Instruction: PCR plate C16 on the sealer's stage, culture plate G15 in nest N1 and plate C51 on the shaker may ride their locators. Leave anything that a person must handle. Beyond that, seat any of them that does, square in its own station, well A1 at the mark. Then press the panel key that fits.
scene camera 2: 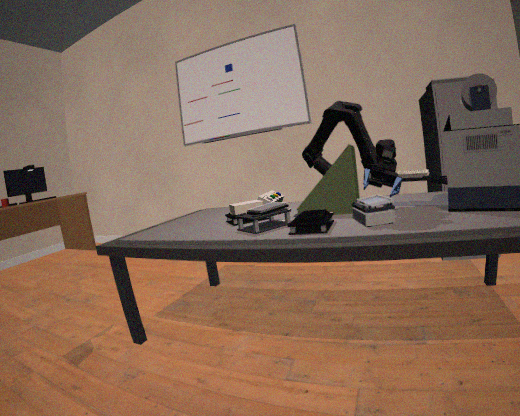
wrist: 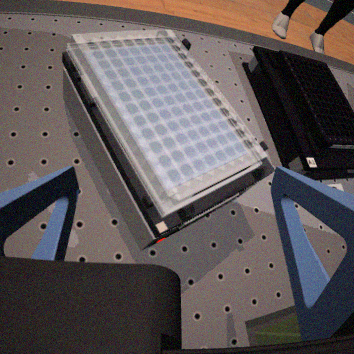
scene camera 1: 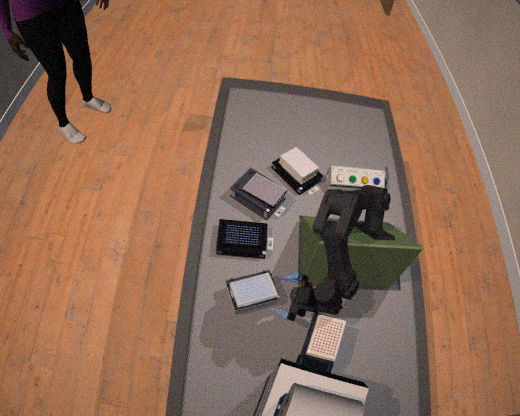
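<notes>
Plate C51, a clear plate with pale-blue wells [scene camera 1: 254, 289] [scene camera 2: 374, 201] [wrist: 165, 115], lies on the shaker [scene camera 2: 375, 217] [wrist: 222, 197]. In the wrist view it looks slightly skewed against the dark frame; whether it rides a locator is unclear. A pale square marks the frame's near corner. My gripper [scene camera 1: 275, 293] [scene camera 2: 379, 191] [wrist: 174, 177] is open and empty, above the shaker's near end. PCR plate C16 [scene camera 1: 326, 337] [scene camera 2: 413, 172], pale with reddish wells, lies on the sealer's stage [scene camera 1: 316, 364]. Culture plate G15 and nest N1 cannot be identified; nest labels are unreadable.
A black plate [scene camera 1: 243, 234] [wrist: 320, 95], a grey plate [scene camera 1: 265, 189] and a white block [scene camera 1: 300, 164] stand in nests. The panel [scene camera 1: 357, 170] has white, green, yellow and blue keys. A green wedge [scene camera 1: 360, 265] [scene camera 2: 340, 185] stands beside the arm. The sealer [scene camera 2: 480, 165] is large.
</notes>
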